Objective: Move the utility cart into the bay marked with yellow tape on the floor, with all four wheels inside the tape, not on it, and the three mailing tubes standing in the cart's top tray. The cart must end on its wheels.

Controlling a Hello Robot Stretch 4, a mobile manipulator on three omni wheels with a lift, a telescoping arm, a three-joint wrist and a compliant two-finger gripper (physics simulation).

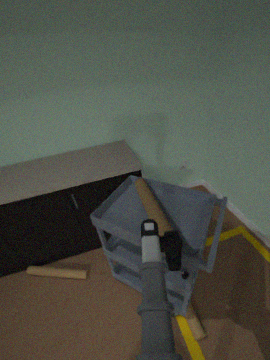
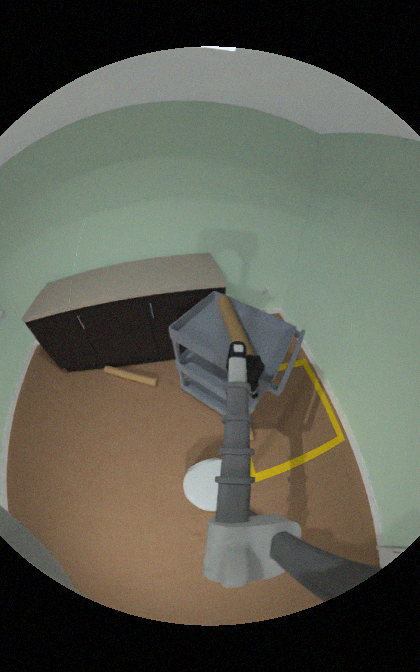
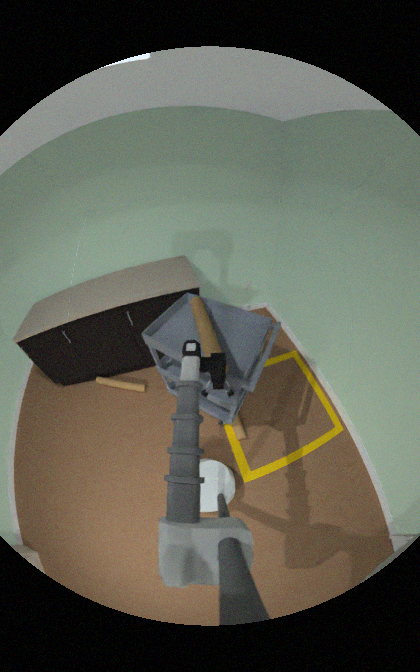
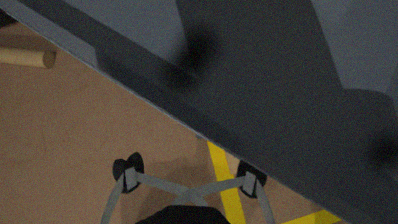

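Observation:
The grey-blue utility cart (image 1: 192, 210) (image 2: 272, 335) (image 3: 240, 327) (image 4: 280, 100) is at the back left corner of the yellow tape bay (image 2: 300, 457) (image 3: 292, 455) (image 4: 217, 160). Its wheels are mostly hidden, so I cannot tell whether all touch the floor. One mailing tube (image 1: 150, 205) (image 2: 231, 320) (image 3: 203, 322) lies slanted in the top tray, its near end behind the gripper. A second tube (image 1: 57, 272) (image 2: 131, 376) (image 3: 121, 384) (image 4: 25, 57) lies on the floor at left. A third tube (image 1: 197, 325) (image 3: 240, 430) lies partly under the cart. My gripper (image 3: 217, 393) (image 4: 190, 168) is open, by the cart's near side.
A dark cabinet (image 1: 45, 225) (image 2: 120, 332) (image 3: 100, 345) with a beige top stands against the green wall, left of the cart. A white round object (image 2: 200, 485) (image 3: 218, 485) is at floor level under the arm. The right wall runs close along the bay.

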